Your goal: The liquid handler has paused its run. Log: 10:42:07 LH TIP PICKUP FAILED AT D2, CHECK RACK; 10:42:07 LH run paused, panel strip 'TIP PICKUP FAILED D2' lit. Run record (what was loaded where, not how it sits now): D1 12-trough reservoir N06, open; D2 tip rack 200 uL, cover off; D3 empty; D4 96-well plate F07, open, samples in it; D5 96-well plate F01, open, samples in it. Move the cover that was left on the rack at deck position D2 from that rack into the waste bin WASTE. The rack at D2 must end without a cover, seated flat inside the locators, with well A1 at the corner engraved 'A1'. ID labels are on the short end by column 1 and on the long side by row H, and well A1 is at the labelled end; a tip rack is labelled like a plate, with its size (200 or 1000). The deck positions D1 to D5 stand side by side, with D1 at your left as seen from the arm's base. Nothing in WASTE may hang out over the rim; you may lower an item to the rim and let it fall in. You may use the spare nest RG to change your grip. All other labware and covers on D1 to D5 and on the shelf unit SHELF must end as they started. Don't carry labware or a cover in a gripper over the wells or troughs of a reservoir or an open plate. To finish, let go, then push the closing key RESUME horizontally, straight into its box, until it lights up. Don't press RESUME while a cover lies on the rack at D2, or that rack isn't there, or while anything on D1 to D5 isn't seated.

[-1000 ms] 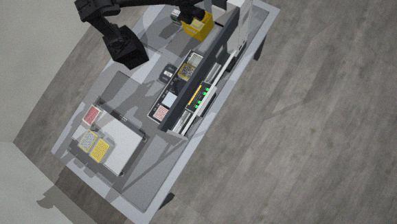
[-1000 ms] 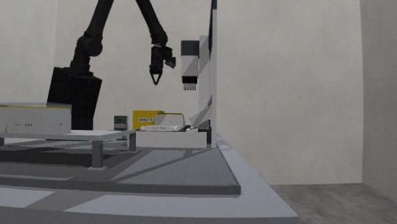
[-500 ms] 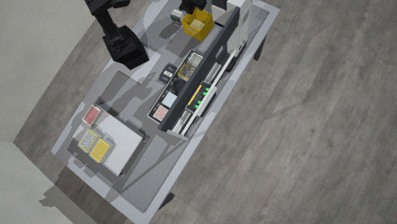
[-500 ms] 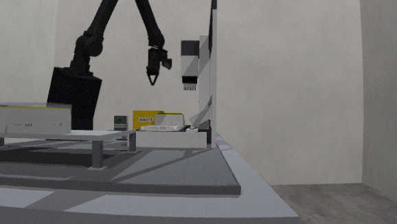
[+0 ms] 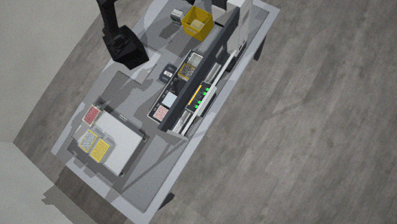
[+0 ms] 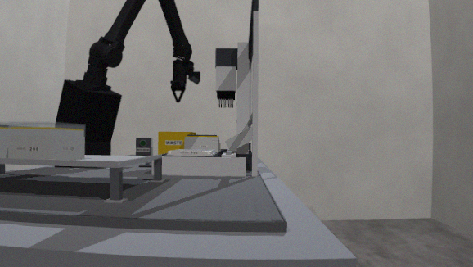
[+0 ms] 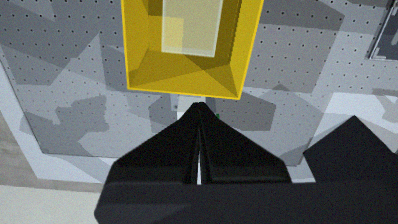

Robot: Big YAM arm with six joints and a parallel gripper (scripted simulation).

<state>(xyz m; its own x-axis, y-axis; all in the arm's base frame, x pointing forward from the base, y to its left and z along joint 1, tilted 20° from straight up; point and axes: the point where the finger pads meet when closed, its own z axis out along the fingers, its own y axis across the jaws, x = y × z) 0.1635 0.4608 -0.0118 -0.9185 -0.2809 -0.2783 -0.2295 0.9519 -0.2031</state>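
The resume box is 220 mm below my hand, 160 mm behind it and 50 mm to the right of it. The rest, counted from my hand: pipetting head (240 mm ahead, 100 mm above, 20 mm to the left); clear cover (270 mm below, 10 mm to the left); yellow waste bin (240 mm below, 10 mm to the left).
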